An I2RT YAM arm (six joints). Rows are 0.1 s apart.
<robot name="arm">
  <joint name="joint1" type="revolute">
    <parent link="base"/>
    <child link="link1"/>
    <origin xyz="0 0 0.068"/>
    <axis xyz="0 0 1"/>
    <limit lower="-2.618" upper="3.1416"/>
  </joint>
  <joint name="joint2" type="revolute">
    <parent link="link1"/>
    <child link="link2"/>
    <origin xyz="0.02 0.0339 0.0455"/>
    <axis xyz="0 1 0"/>
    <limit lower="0" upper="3.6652"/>
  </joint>
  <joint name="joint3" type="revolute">
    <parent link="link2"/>
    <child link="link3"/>
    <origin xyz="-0.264 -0.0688 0"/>
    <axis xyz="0 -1 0"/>
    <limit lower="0" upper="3.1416"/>
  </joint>
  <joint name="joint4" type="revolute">
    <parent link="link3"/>
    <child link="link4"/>
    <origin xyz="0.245 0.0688 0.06"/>
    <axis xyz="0 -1 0"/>
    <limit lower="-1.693" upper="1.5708"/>
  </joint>
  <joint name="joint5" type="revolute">
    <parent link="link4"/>
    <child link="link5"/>
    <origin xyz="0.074 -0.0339 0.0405"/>
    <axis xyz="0 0 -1"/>
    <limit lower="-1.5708" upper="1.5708"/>
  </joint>
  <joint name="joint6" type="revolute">
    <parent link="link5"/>
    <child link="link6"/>
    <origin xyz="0.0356 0 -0.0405"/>
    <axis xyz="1 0 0"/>
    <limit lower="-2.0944" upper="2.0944"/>
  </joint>
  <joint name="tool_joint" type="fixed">
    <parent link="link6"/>
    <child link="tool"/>
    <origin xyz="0 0 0" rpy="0 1.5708 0"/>
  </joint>
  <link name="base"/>
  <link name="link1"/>
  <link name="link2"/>
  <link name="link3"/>
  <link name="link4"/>
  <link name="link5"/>
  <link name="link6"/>
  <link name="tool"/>
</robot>
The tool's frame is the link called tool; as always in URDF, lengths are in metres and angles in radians.
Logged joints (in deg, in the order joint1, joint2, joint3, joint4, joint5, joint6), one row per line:
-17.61, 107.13, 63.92, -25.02, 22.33, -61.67
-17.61, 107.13, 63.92, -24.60, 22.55, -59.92
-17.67, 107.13, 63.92, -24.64, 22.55, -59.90
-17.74, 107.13, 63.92, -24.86, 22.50, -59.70
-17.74, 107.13, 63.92, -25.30, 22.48, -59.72
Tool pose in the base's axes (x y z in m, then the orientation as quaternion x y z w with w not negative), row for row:
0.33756, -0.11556, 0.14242, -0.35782, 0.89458, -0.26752, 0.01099
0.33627, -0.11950, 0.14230, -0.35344, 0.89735, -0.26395, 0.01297
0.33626, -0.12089, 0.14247, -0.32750, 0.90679, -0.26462, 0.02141
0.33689, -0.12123, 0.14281, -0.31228, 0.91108, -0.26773, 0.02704
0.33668, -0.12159, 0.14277, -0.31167, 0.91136, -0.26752, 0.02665
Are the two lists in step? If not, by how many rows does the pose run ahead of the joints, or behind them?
The pose runs 2 rows behind the joints: the pose in row i belongs to the joints in row i - 2.
